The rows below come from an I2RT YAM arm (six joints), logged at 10 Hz.
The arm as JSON. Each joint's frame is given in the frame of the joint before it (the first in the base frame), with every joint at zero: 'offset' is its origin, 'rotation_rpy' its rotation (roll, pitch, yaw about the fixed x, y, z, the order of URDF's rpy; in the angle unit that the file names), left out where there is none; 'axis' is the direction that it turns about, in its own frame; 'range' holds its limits. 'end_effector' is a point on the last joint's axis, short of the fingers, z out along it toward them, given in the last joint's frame.
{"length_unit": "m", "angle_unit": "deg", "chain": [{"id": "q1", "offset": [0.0, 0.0, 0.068], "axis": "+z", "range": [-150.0, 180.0]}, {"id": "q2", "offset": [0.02, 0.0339, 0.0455], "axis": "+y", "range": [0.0, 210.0]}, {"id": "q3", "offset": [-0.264, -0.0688, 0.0], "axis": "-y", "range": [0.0, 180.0]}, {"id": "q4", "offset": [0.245, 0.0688, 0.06], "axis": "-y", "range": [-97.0, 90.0]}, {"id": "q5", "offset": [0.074, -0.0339, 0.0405], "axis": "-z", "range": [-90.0, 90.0]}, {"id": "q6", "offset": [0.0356, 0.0, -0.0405], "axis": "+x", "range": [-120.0, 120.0]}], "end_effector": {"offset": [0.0, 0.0, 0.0], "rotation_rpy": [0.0, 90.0, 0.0]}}
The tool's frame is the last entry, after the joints.
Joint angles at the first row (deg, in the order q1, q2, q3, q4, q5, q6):
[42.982, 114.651, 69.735, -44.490, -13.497, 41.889]
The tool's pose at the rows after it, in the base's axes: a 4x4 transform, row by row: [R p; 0 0 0 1], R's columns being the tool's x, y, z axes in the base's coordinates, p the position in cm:
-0.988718, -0.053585, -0.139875, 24.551; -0.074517, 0.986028, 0.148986, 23.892; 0.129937, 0.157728, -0.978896, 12.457; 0, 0, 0, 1
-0.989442, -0.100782, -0.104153, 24.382; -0.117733, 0.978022, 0.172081, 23.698; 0.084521, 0.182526, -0.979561, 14.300; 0, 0, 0, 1
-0.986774, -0.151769, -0.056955, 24.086; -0.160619, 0.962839, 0.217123, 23.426; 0.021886, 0.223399, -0.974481, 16.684; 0, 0, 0, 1
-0.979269, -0.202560, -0.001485, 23.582; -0.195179, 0.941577, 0.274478, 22.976; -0.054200, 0.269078, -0.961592, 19.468; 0, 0, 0, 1
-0.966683, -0.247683, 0.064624, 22.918; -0.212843, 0.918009, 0.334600, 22.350; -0.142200, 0.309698, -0.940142, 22.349; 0, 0, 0, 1
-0.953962, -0.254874, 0.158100, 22.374; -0.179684, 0.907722, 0.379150, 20.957; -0.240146, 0.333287, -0.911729, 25.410; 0, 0, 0, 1
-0.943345, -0.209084, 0.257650, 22.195; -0.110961, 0.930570, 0.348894, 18.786; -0.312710, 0.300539, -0.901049, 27.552; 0, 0, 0, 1
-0.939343, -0.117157, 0.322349, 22.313; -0.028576, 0.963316, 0.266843, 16.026; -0.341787, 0.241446, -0.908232, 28.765; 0, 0, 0, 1
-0.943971, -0.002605, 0.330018, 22.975; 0.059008, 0.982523, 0.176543, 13.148; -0.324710, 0.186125, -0.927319, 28.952; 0, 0, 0, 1
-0.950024, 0.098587, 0.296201, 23.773; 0.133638, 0.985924, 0.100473, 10.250; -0.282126, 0.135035, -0.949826, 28.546; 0, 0, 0, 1
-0.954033, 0.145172, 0.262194, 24.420; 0.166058, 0.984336, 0.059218, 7.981; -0.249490, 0.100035, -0.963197, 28.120; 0, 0, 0, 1
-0.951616, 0.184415, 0.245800, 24.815; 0.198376, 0.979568, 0.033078, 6.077; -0.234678, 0.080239, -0.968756, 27.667; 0, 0, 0, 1
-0.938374, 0.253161, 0.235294, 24.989; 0.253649, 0.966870, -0.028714, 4.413; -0.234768, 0.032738, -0.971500, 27.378; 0, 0, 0, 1
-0.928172, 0.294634, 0.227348, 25.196; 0.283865, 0.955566, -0.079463, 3.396; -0.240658, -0.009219, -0.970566, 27.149; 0, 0, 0, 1
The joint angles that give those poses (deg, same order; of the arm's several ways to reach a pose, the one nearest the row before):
[43.004, 112.858, 69.821, -47.003, -11.792, 39.288]
[43.004, 109.601, 69.886, -47.876, -11.355, 36.906]
[43.004, 105.296, 69.887, -48.357, -11.398, 34.524]
[43.004, 100.181, 69.887, -48.752, -11.639, 32.426]
[43.003, 94.761, 69.888, -48.796, -11.573, 30.938]
[41.954, 88.729, 69.888, -49.014, -10.153, 30.807]
[39.506, 83.962, 69.886, -50.894, -6.044, 31.157]
[35.462, 80.641, 69.888, -54.567, -1.738, 31.462]
[29.868, 79.549, 69.889, -58.370, 0.645, 31.420]
[23.530, 79.746, 69.690, -61.778, 1.497, 30.130]
[18.306, 80.335, 69.537, -63.680, 1.497, 27.224]
[13.978, 80.489, 68.773, -64.008, 1.563, 24.994]
[10.589, 80.576, 68.293, -64.620, 4.098, 25.015]
[8.579, 80.969, 68.138, -64.794, 6.459, 24.950]

